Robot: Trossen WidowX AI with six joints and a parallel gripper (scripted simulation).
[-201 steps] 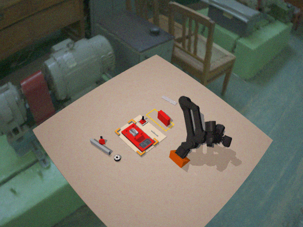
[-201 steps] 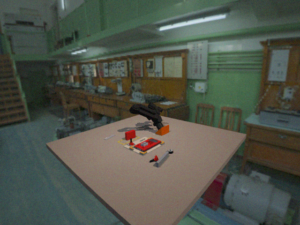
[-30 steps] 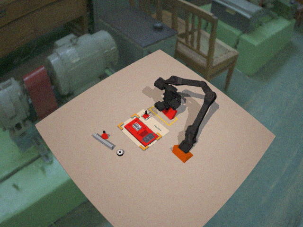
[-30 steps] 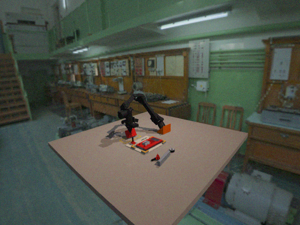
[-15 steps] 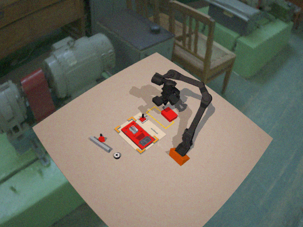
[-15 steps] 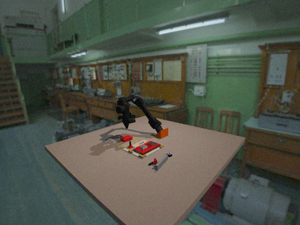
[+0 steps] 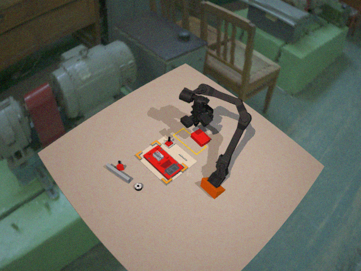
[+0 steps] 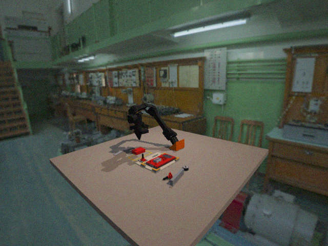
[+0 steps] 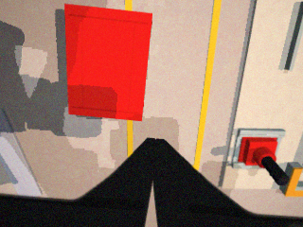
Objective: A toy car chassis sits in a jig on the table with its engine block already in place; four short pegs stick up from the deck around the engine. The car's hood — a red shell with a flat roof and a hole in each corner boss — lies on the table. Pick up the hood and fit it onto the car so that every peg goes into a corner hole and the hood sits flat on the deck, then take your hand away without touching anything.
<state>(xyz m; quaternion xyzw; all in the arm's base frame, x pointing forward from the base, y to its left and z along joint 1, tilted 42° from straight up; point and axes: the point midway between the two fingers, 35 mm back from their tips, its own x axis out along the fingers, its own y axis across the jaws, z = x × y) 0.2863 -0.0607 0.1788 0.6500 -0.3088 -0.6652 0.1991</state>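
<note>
My gripper tip is 20 mm past the red hood, 40 mm to the left of it and 110 mm above it. The rest, counted from my gripper tip: grey engine block 50 mm ahead, 240 mm to the left, 100 mm below; then beige jig 30 mm ahead, 220 mm to the left, 110 mm below; then small round wheel 10 mm behind, 440 mm to the left, 120 mm below.
</note>
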